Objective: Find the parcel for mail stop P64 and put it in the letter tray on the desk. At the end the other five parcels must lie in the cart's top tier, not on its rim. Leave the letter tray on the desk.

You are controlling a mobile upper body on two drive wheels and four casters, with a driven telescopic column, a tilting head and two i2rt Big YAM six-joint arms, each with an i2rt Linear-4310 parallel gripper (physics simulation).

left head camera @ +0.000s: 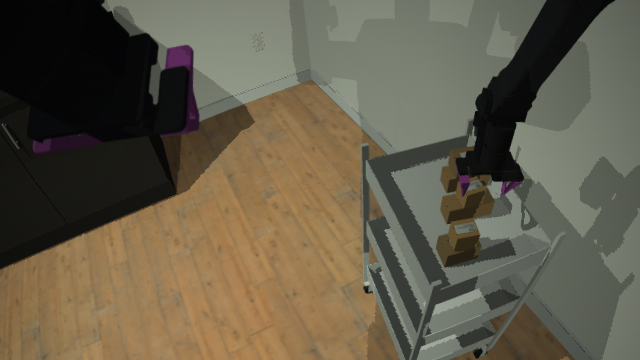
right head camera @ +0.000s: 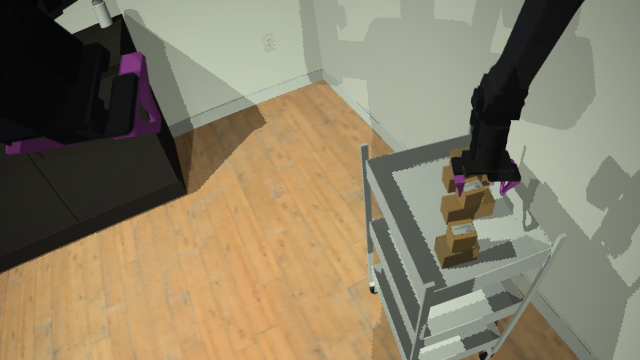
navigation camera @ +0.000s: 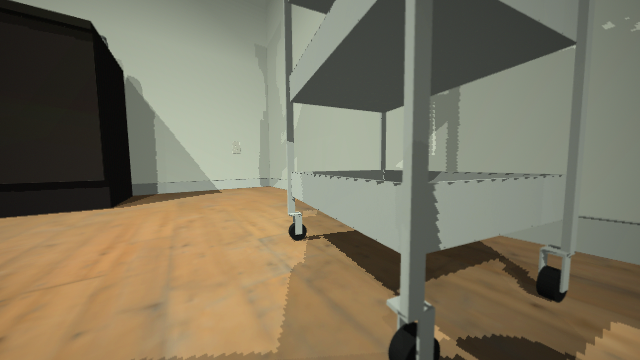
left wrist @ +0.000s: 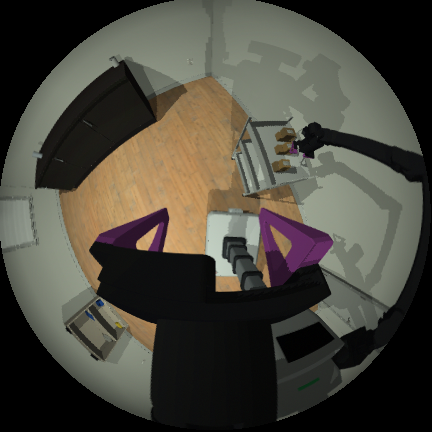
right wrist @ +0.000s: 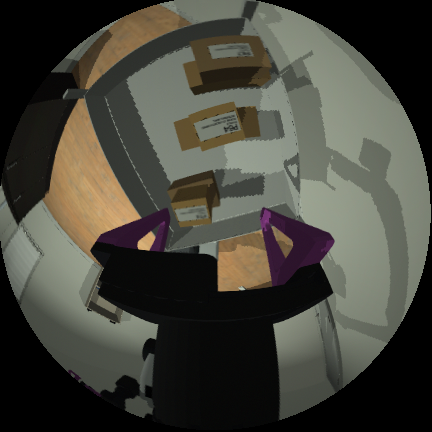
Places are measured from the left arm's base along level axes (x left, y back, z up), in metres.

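Pixels of known places: left gripper, fingertip midpoint: (left head camera: 148,129) (right head camera: 116,131) (left wrist: 213,212); right gripper, fingertip midpoint: (left head camera: 482,193) (right head camera: 480,194) (left wrist: 296,153) (right wrist: 214,212).
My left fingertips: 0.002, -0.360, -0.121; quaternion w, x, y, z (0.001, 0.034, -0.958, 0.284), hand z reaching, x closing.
Behind a point stands the place of what it marks, as x, y, z.
The P64 parcel (right wrist: 218,126) {-0.456, -0.779, -0.648} (left head camera: 471,194) {-0.447, -0.753, -0.650} (right head camera: 473,197) {-0.457, -0.755, -0.663} is a small brown box, label up, resting on a longer parcel (right wrist: 185,135) {-0.405, -0.767, -0.699} in the middle of the cart's top tier (right wrist: 235,226) {-0.502, -0.570, -0.712}. The far pair holds a labelled upper parcel (right wrist: 230,52) {-0.469, -0.887, -0.648} over another (right wrist: 192,75) {-0.417, -0.872, -0.699}; the near pair holds a small labelled parcel (right wrist: 192,213) {-0.417, -0.651, -0.650} (left head camera: 466,231) {-0.415, -0.642, -0.650} over a larger one (right wrist: 194,184) {-0.416, -0.679, -0.700}. My right gripper (left head camera: 484,193) {-0.452, -0.698, -0.588} (right head camera: 481,194) {-0.452, -0.698, -0.588} (right wrist: 214,212) {-0.452, -0.698, -0.588} is open and empty above the tier. My left gripper (left head camera: 117,135) {0.002, -0.360, -0.121} (left wrist: 213,212) {0.002, -0.360, -0.121} is open and empty, far from the cart. The desk and letter tray cannot be made out.
The three-tier cart (navigation camera: 417,150) {-0.328, -0.497, -1.184} (left head camera: 365,210) {-0.187, -0.914, -0.895} stands near the right wall, with raised corner posts. A dark cabinet (left wrist: 107,117) {1.127, -1.218, -0.829} (navigation camera: 50,110) {0.922, -1.335, -0.935} stands at the left, a white canister (right head camera: 102,14) {1.061, -1.745, -0.431} on it. A small bin unit (left wrist: 95,327) {1.910, 1.794, -0.864} shows at the lower left of the left wrist view.
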